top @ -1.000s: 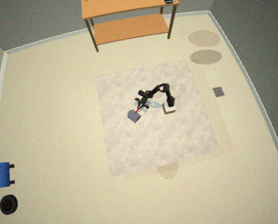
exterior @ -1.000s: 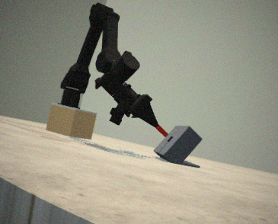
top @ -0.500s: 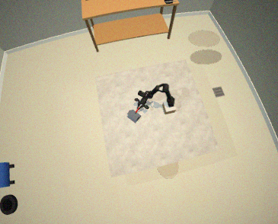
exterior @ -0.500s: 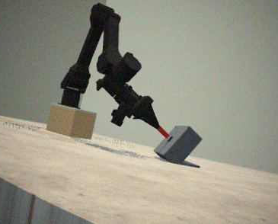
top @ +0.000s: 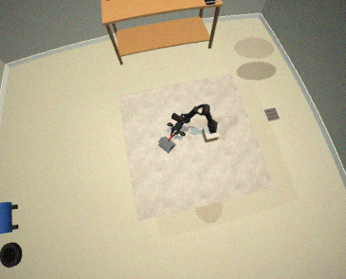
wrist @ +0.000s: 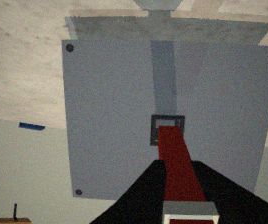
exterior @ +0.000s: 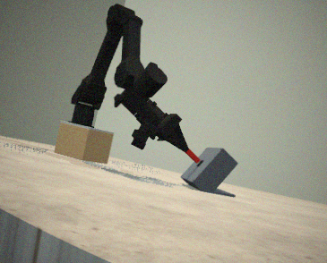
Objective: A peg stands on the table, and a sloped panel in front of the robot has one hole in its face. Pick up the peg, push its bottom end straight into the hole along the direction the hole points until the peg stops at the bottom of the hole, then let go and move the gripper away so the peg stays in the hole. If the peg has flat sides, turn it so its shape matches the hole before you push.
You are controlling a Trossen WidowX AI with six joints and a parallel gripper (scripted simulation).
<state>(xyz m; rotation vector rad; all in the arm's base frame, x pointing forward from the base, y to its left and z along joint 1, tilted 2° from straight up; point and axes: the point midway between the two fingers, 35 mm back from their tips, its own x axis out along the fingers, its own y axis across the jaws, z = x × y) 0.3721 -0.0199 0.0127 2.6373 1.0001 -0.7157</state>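
Right now the grey panel block is 50 mm ahead of my gripper tip, 40 mm to the left of it and 40 mm below it. Round my gripper tip: peg (10 mm behind, 10 mm to the right, 10 mm above).
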